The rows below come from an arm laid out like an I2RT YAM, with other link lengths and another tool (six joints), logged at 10 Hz.
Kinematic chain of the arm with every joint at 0, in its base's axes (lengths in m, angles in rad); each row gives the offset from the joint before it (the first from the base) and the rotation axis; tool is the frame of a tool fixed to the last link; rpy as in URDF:
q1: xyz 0 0 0.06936 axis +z
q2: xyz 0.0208 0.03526 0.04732 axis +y
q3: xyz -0.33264 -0.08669 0 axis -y
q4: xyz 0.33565 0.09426 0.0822 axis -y
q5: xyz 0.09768 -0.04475 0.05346 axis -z
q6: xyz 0.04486 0 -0.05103 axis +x
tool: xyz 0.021 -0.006 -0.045 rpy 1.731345 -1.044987 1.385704
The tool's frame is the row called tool.
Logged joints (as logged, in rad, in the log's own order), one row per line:
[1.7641, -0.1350, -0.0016, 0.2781, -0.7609, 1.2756]
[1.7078, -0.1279, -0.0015, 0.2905, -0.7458, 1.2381]
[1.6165, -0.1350, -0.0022, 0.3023, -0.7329, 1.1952]
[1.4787, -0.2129, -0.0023, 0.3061, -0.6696, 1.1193]
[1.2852, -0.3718, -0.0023, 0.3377, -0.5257, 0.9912]
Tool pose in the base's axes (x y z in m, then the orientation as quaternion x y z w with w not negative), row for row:
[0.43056, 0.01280, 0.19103, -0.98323, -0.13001, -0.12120, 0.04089]
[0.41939, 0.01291, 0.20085, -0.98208, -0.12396, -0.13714, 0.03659]
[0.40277, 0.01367, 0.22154, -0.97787, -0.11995, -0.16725, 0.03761]
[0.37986, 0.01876, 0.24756, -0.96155, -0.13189, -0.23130, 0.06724]
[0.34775, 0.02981, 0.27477, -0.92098, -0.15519, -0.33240, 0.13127]
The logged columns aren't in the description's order. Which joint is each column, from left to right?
Columns, left to right: q2, q5, q1, q6, q4, q3.
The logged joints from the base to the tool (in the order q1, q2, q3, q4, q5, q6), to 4 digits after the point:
[-0.0016, 1.7641, 1.2756, -0.7609, -0.1350, 0.2781]
[-0.0015, 1.7078, 1.2381, -0.7458, -0.1279, 0.2905]
[-0.0022, 1.6165, 1.1952, -0.7329, -0.1350, 0.3023]
[-0.0023, 1.4787, 1.1193, -0.6696, -0.2129, 0.3061]
[-0.0023, 1.2852, 0.9912, -0.5257, -0.3718, 0.3377]

